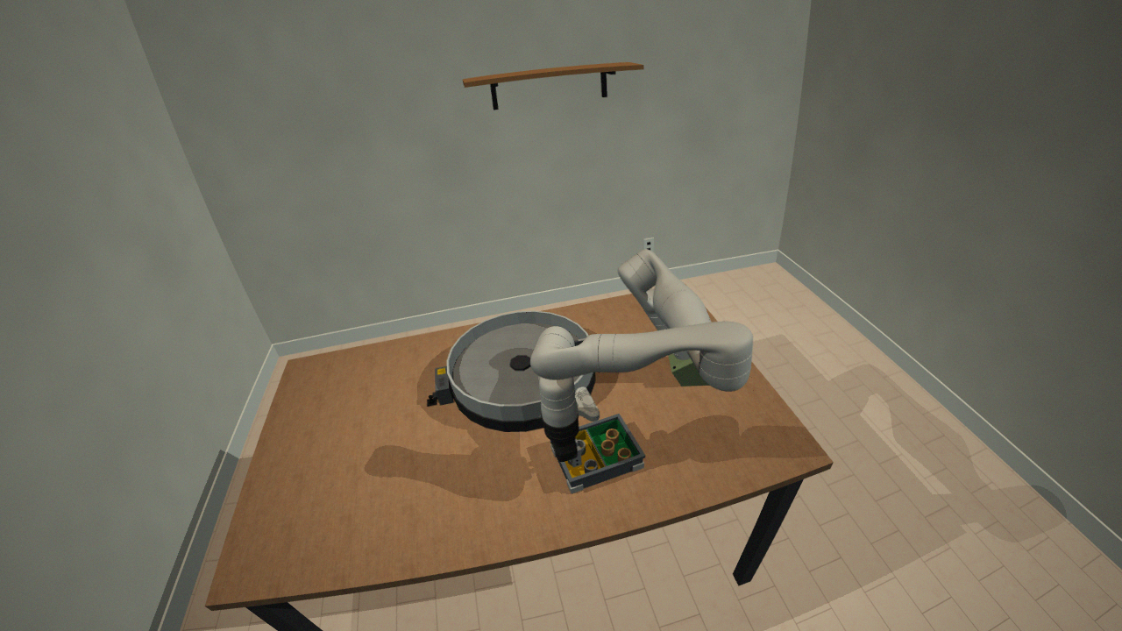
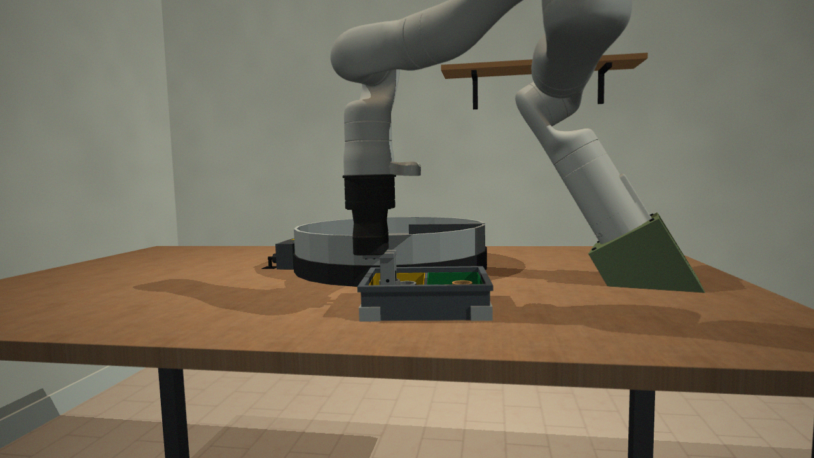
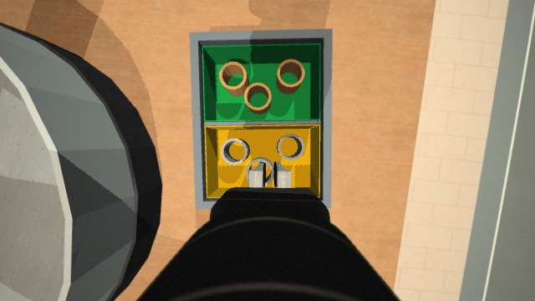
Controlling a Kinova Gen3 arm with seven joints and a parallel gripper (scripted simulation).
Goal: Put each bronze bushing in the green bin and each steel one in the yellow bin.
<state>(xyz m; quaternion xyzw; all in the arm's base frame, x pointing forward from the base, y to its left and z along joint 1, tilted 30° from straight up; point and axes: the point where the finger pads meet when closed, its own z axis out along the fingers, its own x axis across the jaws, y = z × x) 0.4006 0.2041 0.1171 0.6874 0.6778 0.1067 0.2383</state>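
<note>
My gripper is now 6 cm past the bin, 1 cm to the left of it and 2 cm above it. The rest, counted from my hand: grey turntable: 1 cm ahead, 37 cm to the right, 1 cm above.
</note>
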